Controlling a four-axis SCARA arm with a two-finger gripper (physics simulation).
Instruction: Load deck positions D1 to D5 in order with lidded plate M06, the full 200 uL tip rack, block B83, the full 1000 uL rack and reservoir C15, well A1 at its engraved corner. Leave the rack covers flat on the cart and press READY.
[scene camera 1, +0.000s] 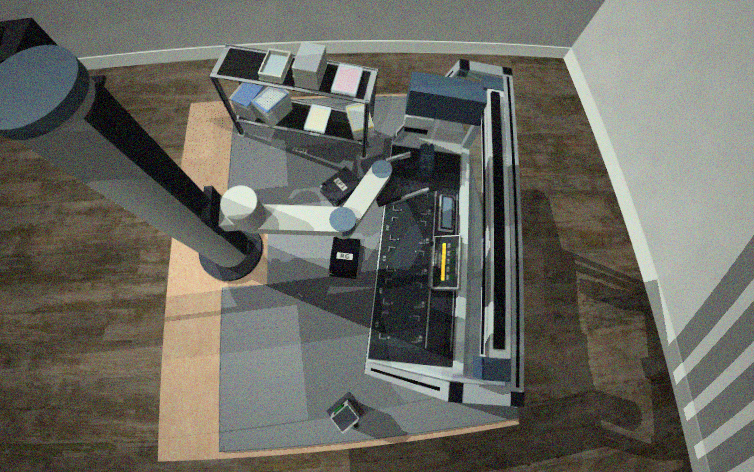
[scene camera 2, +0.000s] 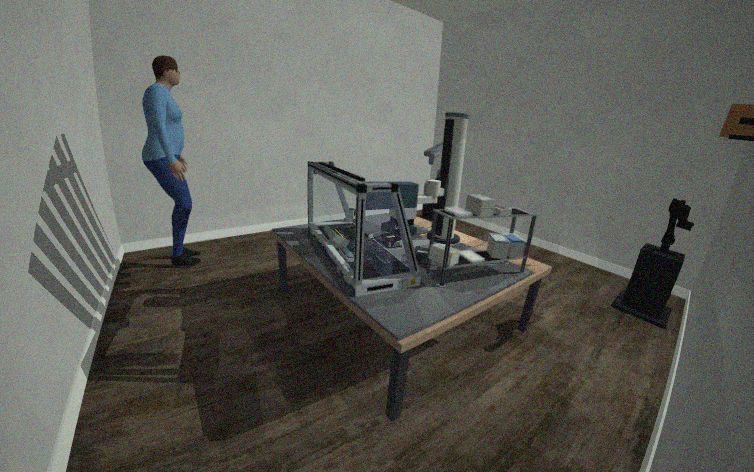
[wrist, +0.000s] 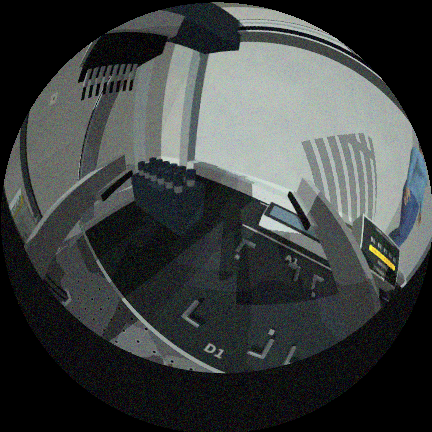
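My gripper is open and empty above the rear end of the dark deck. The D1 mark lies on bare deck in the wrist view. A dark block with round tops stands beyond the fingers. On the two-tier shelf rack are a tall white box, an open tray, a pink-topped item, a blue-topped box, a dotted white box and a pale yellow-topped item. Their labels are too small to read.
Two black labelled blocks lie on the table beside the deck. A panel with a yellow bar and a small screen stand along the deck. A metal frame surrounds it. A person stands beyond the table.
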